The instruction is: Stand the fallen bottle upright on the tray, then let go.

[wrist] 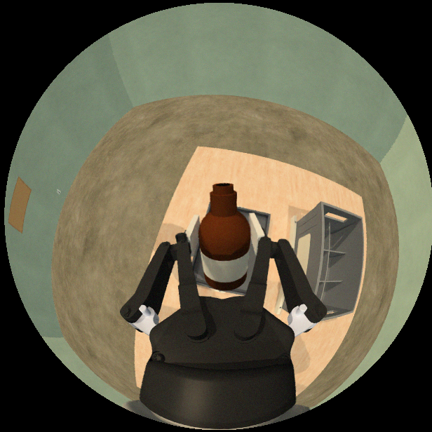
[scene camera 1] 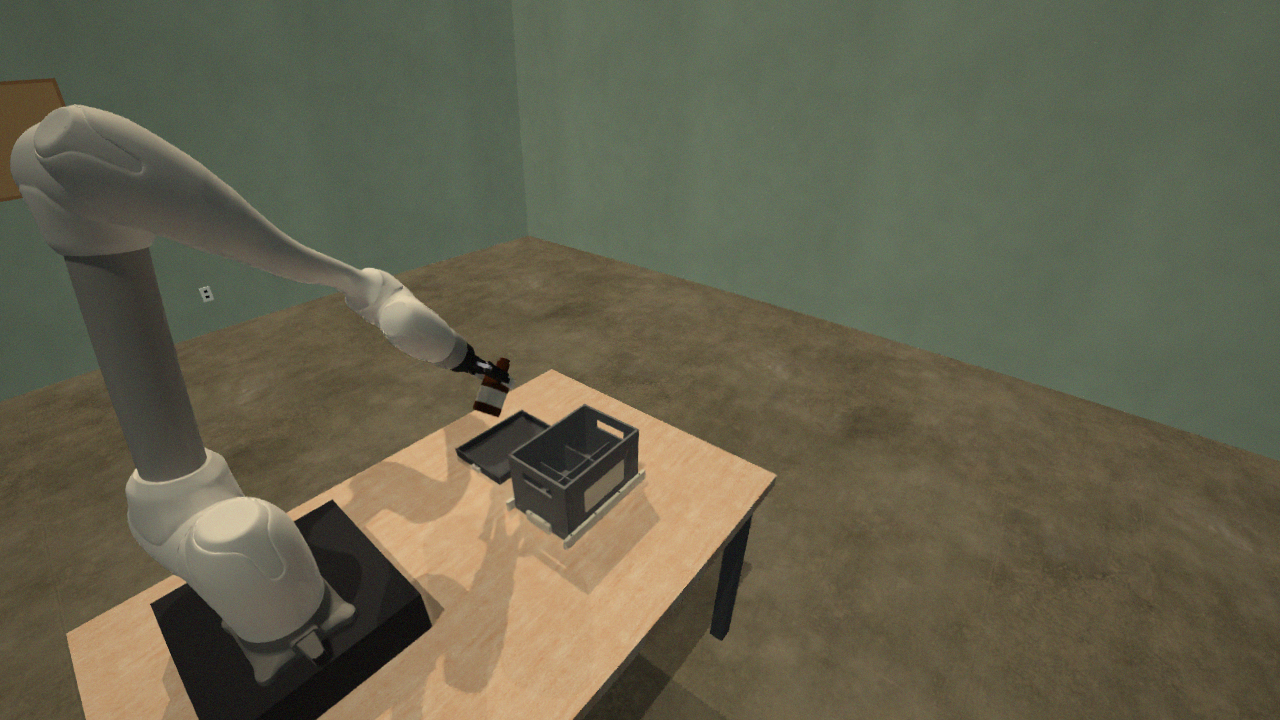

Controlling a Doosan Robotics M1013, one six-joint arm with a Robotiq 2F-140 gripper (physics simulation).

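Places are measured from the arm's base along level axes (x left, y ahead, z down), in centimetres.
Where they show: gripper, between the fingertips: (scene camera 1: 500, 381); arm's base, origin of its link: (scene camera 1: 290, 620).
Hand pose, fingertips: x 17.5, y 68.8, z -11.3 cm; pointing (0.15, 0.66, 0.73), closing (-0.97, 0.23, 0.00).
Observation:
Things, the pixels of their top centre, and the offset from my fingertips. "pt": a spot on its surface instead. Level surfaces: height alone.
- dark tray, a spot on its surface: (scene camera 1: 480, 470) pt dx -3.0, dy -13.3, dz +21.3 cm
- grey crate, centre of its top: (scene camera 1: 575, 441) dx -29.8, dy -2.9, dz +4.6 cm
- pale frame, a spot on its surface: (scene camera 1: 608, 509) pt dx -40.2, dy -3.3, dz +21.0 cm
- wooden table, height of its surface: dz +22.1 cm
A brown bottle (scene camera 1: 491, 394) (wrist: 224, 235) with a pale label is held in the air, neck up and tilted a little, its base toward the lower left in the scene view. My gripper (scene camera 1: 499, 376) (wrist: 224, 221) is shut on the bottle's upper body, one pale pad on each side, and reaches to it slantwise from the arm. The dark tray (scene camera 1: 480, 470) (wrist: 265, 216) lies flat on the table below the bottle, apart from it. In the wrist view the bottle and the fingers hide much of the tray.
A grey crate (scene camera 1: 544, 503) (wrist: 311, 237) with inner dividers stands right beside the tray, on a pale frame (scene camera 1: 608, 509). The wooden table (scene camera 1: 707, 465) (wrist: 260, 175) ends a little beyond the tray. The arm's black base block (scene camera 1: 384, 617) is at the other end.

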